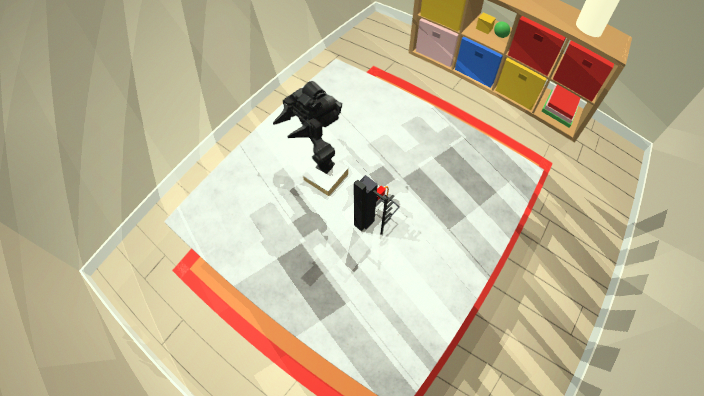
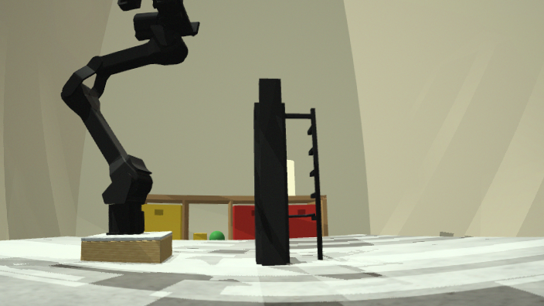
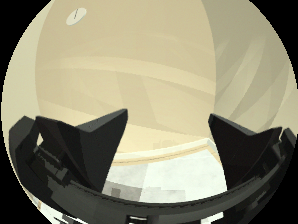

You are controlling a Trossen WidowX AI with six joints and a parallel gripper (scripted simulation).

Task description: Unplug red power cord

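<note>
The red plug is 270 mm ahead of my gripper tip, 170 mm to the left of it and 400 mm below it.
</note>
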